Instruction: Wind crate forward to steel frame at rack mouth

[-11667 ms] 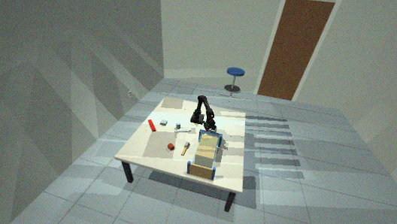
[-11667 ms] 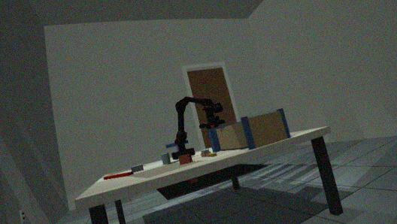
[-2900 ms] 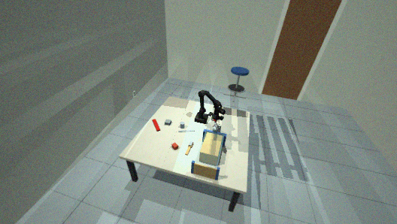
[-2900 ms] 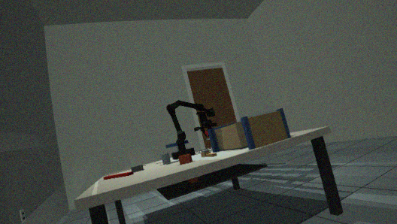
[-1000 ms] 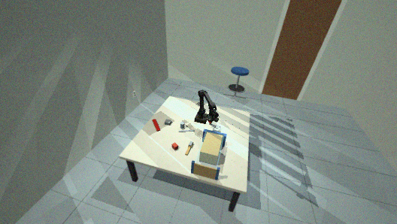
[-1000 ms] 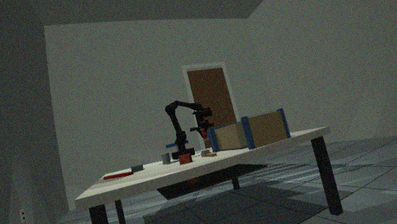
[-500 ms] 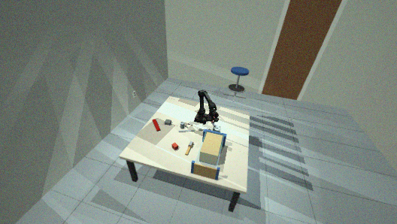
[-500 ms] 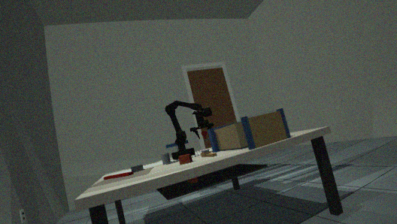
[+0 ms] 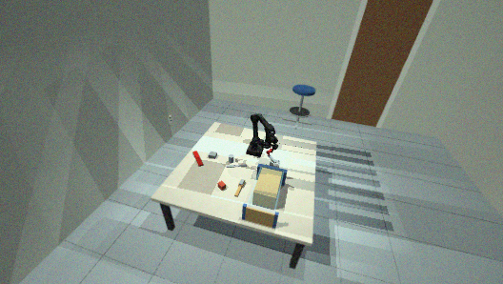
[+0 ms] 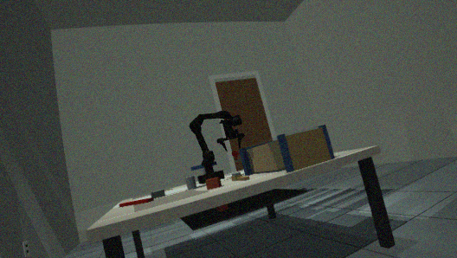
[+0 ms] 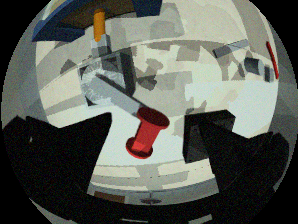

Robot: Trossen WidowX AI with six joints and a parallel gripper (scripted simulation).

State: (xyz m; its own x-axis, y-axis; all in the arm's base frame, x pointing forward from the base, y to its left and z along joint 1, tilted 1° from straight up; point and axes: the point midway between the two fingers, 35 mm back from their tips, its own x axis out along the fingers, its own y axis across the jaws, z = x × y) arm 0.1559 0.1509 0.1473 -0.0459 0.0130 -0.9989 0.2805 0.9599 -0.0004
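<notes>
The red knob is 30 mm behind my gripper tip, 20 mm to the left of it and 40 mm below it. Also, from my gripper tip: winch 30 mm ahead, 80 mm to the left, 140 mm below; winch handle 40 mm to the left, 70 mm below; blue frame 200 mm ahead, 80 mm to the left, 70 mm below.
</notes>
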